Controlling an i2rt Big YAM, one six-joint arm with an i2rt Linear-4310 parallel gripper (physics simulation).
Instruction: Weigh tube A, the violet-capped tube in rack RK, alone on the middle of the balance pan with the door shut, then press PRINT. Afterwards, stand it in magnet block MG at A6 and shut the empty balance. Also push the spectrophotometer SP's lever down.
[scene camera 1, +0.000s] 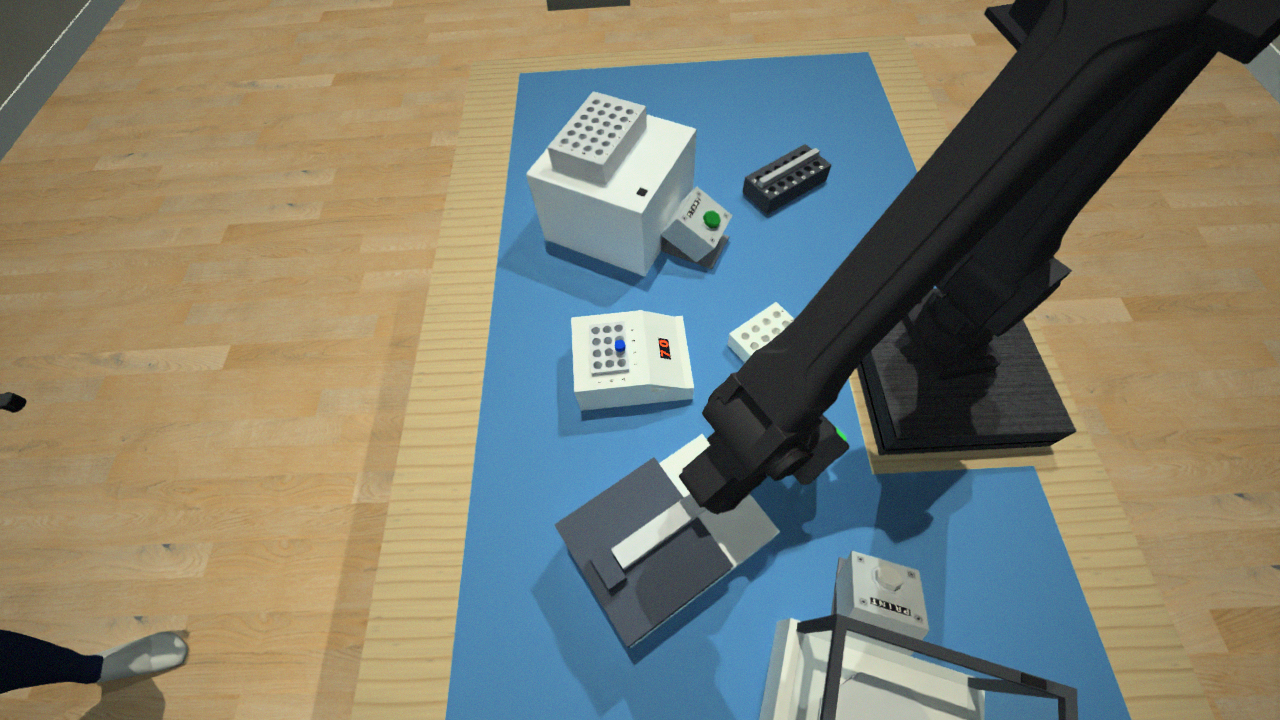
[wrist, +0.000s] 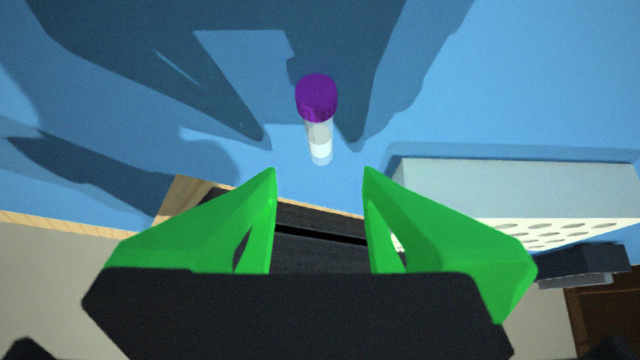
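Note:
The violet-capped tube (wrist: 317, 112) shows in the wrist view beyond the fingertips, cap toward the camera, over the blue mat; whether its tip touches the mat is unclear. My gripper (wrist: 319, 179) is partly open and empty, with the tube outside its green fingers. In the scene view the arm hides most of the gripper and the tube. A white rack (scene camera 1: 760, 331) (wrist: 520, 187) stands near the arm. The black magnet block (scene camera 1: 787, 179) is at the back right. The balance (scene camera 1: 781, 671) is partly cut off at the lower right, beside its PRINT button (scene camera 1: 888, 577). I cannot tell its door state.
A dark-topped device with a white bar (scene camera 1: 653, 537) sits below the wrist. A white block reading 70 (scene camera 1: 666, 371) holds a blue-capped tube (scene camera 1: 619, 344). A large white box (scene camera 1: 595, 219) carries a grey rack (scene camera 1: 581, 165), beside a green-button box (scene camera 1: 698, 223).

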